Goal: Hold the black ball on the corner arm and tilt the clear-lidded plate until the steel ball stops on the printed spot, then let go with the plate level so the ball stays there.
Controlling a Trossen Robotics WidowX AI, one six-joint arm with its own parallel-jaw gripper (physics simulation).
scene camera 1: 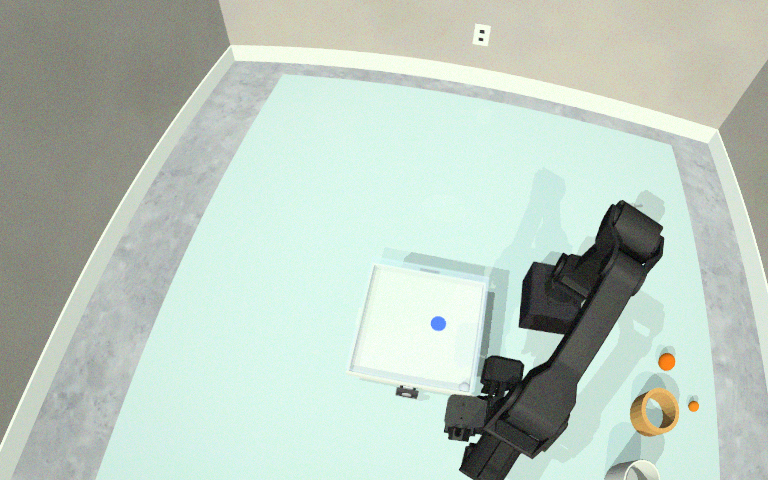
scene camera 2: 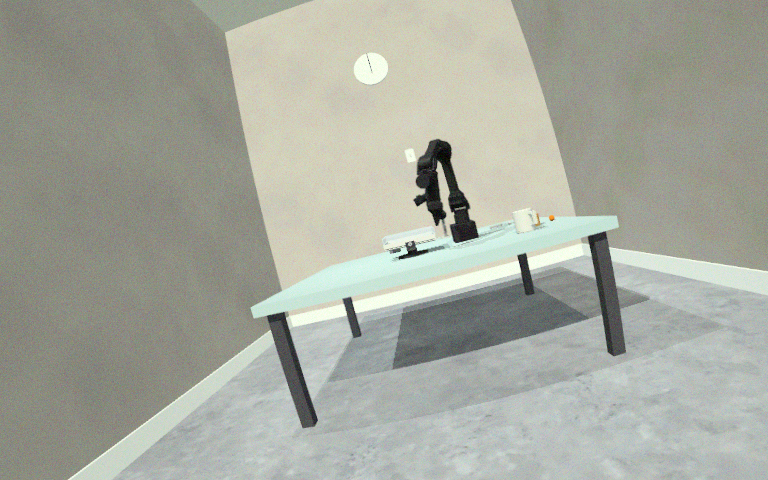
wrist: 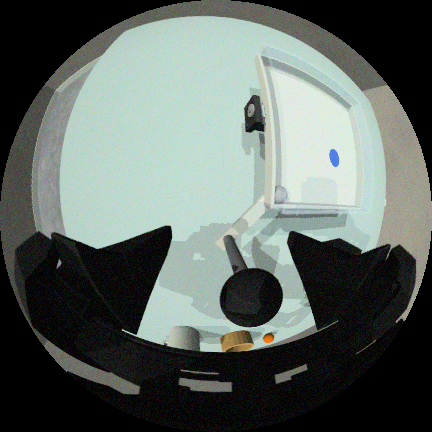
Labels:
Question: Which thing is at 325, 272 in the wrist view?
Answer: The gripper.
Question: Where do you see a clear-lidded white plate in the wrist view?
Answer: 318, 159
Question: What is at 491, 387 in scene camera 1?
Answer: The gripper.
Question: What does the gripper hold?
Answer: Nothing.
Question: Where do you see a clear-lidded white plate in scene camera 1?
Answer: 419, 326

